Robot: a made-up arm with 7 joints. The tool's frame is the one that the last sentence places.
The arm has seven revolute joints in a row. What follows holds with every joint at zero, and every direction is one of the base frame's.
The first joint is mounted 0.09 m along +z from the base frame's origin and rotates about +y.
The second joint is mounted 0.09 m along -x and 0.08 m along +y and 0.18 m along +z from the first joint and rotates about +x.
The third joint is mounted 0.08 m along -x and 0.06 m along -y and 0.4 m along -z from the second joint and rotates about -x.
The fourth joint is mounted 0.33 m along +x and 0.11 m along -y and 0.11 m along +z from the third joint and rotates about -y.
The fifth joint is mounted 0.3 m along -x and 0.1 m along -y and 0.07 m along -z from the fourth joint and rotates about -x.
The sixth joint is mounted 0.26 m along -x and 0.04 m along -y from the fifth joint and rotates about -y.
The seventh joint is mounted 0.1 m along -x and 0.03 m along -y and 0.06 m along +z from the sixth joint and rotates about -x.
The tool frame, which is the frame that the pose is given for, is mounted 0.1 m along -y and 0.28 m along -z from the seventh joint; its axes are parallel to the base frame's.
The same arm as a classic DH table. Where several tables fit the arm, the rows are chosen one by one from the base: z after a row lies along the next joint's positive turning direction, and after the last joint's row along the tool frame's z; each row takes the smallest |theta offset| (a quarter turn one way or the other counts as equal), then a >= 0, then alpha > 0; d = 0 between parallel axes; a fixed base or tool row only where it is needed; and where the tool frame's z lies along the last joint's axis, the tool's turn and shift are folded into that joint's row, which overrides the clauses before.
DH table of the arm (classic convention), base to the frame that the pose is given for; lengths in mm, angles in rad. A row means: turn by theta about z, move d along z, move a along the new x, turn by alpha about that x. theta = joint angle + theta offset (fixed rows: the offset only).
base (fixed): a 0  alpha -1.5708  d 90  theta0 0
joint 1: a 180  alpha -1.5708  d 80  theta0 -1.5708
joint 2: a -404.5  alpha 3.1416  d 0  theta0 -0.1489
joint 3: a 110  alpha 1.5708  d -160  theta0 -0.1489
joint 4: a -70  alpha -1.5708  d 210  theta0 0
joint 5: a 0  alpha 1.5708  d 560  theta0 0
joint 6: a 60  alpha -1.5708  d 70  theta0 0
joint 7: a 100  alpha -1.5708  d 100  theta0 -1.5708
tool (fixed): a 0  alpha 0  d -280  theta0 1.5708

